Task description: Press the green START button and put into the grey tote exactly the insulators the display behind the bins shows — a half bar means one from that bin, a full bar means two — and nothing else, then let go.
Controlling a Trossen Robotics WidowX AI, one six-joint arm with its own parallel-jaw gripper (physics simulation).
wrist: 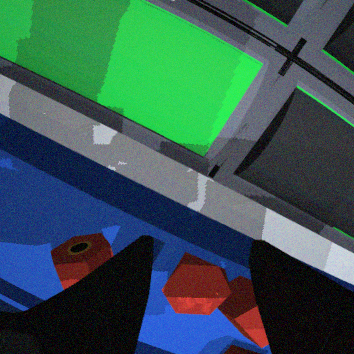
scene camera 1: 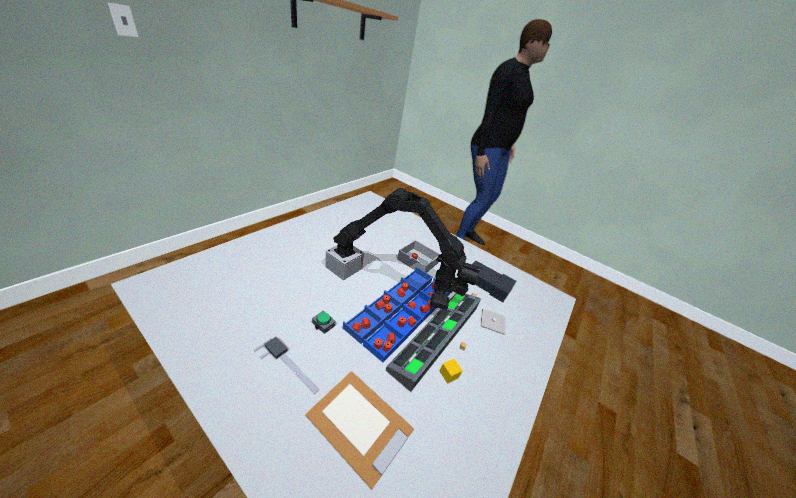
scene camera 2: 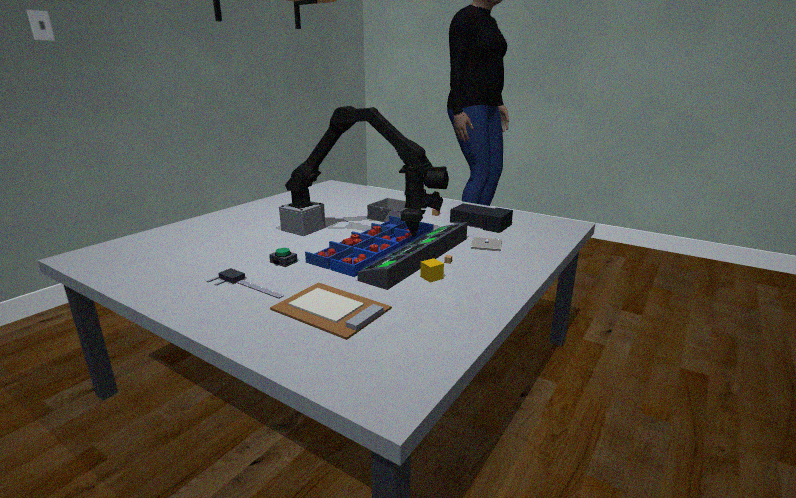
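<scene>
My gripper (scene camera 1: 438, 303) (scene camera 2: 413, 231) (wrist: 201, 248) is low in a blue bin beside the display (scene camera 1: 405, 375) (scene camera 2: 375, 277). Its fingers are partly open. In the wrist view a red insulator (wrist: 195, 290) lies between them, with space at the left finger. A second red insulator (wrist: 250, 320) is partly hidden by the right finger; contact is unclear. Another insulator (wrist: 80, 255) lies outside the left finger. More insulators lie in the blue bins (scene camera 1: 381, 356) (scene camera 2: 328, 265). The grey tote (scene camera 1: 410, 264) (scene camera 2: 378, 214) holds a red insulator (scene camera 1: 414, 256). The display shows green bars, one large green bar (wrist: 160, 75) beside my fingers. The green START button (scene camera 1: 323, 317) (scene camera 2: 282, 251) stands left.
A dark box (scene camera 1: 490, 281) (scene camera 2: 481, 217) stands behind the arm. A yellow cube (scene camera 1: 450, 370) (scene camera 2: 432, 270), a small wooden cube (scene camera 1: 463, 345) (scene camera 2: 448, 258) and a pale plate (scene camera 1: 493, 324) (scene camera 2: 486, 245) lie beyond the display. A clipboard (scene camera 1: 355, 418) and calipers (scene camera 1: 299, 373) lie in front.
</scene>
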